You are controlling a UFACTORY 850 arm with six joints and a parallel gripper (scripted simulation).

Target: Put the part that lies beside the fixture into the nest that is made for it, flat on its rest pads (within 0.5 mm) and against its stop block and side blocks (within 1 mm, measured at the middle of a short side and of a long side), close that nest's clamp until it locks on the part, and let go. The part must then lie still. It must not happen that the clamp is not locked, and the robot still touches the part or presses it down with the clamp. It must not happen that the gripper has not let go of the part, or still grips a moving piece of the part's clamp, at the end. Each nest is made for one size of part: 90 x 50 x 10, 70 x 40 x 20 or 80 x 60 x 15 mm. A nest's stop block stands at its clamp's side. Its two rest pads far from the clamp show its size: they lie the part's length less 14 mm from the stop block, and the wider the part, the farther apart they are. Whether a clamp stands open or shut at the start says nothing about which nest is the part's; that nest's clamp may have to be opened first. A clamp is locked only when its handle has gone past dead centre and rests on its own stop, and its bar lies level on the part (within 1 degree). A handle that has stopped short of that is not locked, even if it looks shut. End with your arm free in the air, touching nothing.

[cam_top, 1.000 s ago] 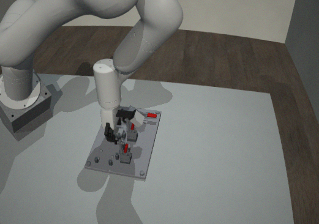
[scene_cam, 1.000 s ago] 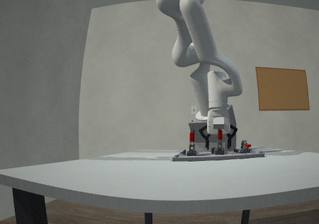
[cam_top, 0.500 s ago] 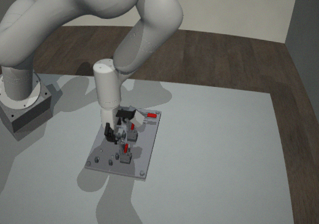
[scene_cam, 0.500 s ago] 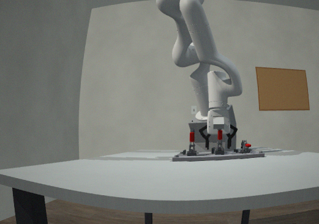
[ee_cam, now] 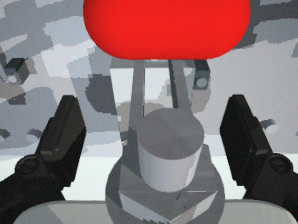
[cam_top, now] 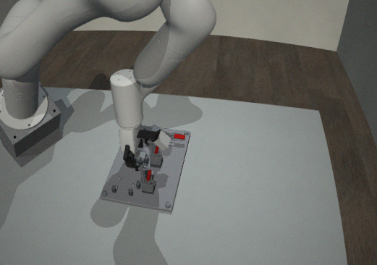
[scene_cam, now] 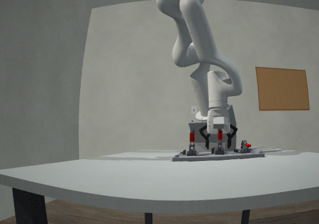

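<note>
Right now the part is 10 mm below my hand. The rest, counted from my hand: fixture plate: 40 mm ahead, 40 mm below.
</note>
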